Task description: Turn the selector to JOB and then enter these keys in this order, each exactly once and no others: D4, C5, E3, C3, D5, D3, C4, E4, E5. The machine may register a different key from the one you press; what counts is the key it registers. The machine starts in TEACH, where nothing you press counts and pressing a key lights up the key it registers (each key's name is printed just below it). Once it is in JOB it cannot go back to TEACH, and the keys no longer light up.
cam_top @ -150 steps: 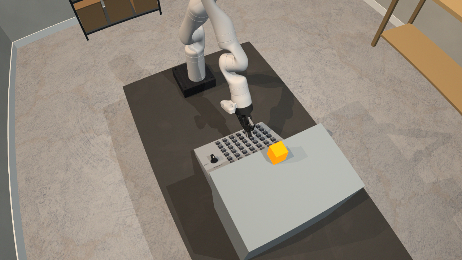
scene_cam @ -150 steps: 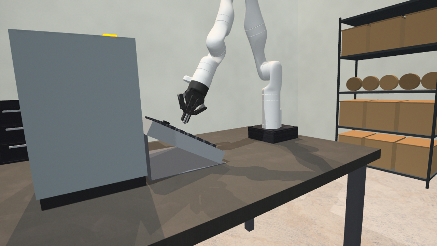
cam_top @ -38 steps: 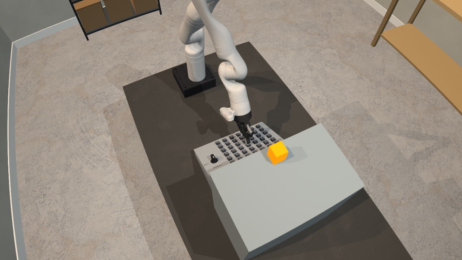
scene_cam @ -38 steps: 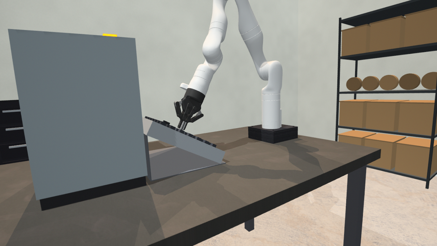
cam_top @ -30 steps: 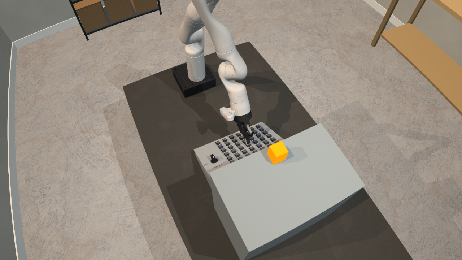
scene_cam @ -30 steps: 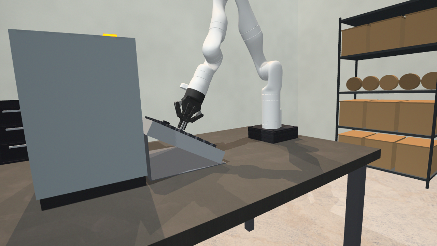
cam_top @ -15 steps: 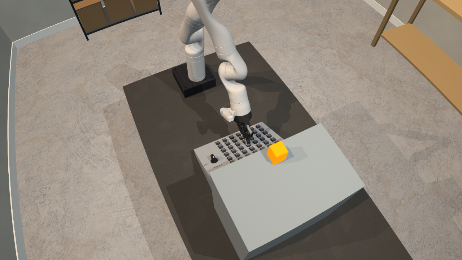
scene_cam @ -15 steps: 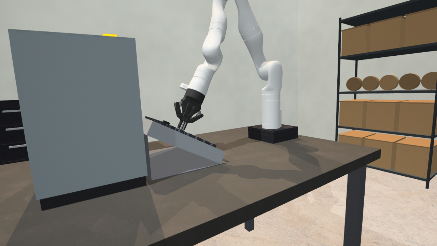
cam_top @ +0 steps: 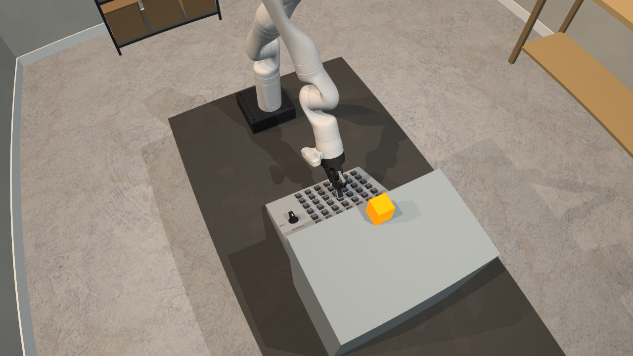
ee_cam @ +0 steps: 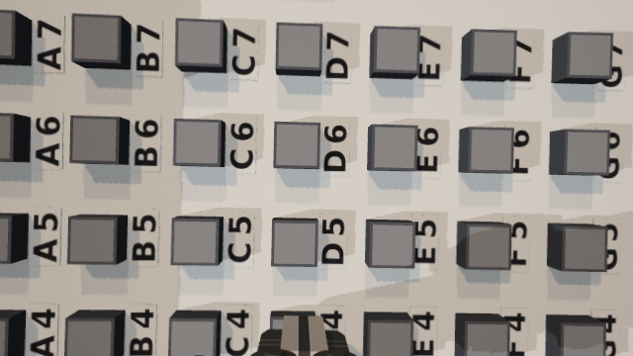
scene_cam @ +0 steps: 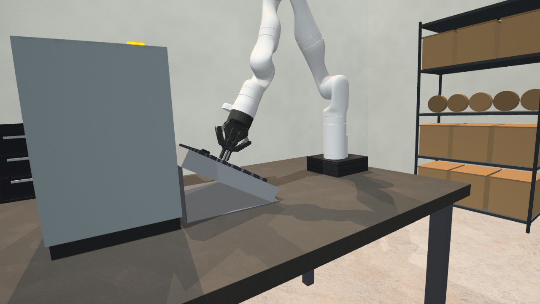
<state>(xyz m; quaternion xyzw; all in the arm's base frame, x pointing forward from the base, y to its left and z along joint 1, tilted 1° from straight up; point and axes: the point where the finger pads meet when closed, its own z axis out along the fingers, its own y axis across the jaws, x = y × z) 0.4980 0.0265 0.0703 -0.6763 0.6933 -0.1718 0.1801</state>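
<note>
Right now my hand is 160 mm to the left of the selector knob, 10 mm short of it and 10 mm above it. Also, from my hand: key D1: 100 mm to the left, 20 mm below, 10 mm ahead; then key E2: 70 mm to the left, 30 mm below, 20 mm behind; then sloped keypad panel: 50 mm to the right, 50 mm below, 40 mm ahead.
</note>
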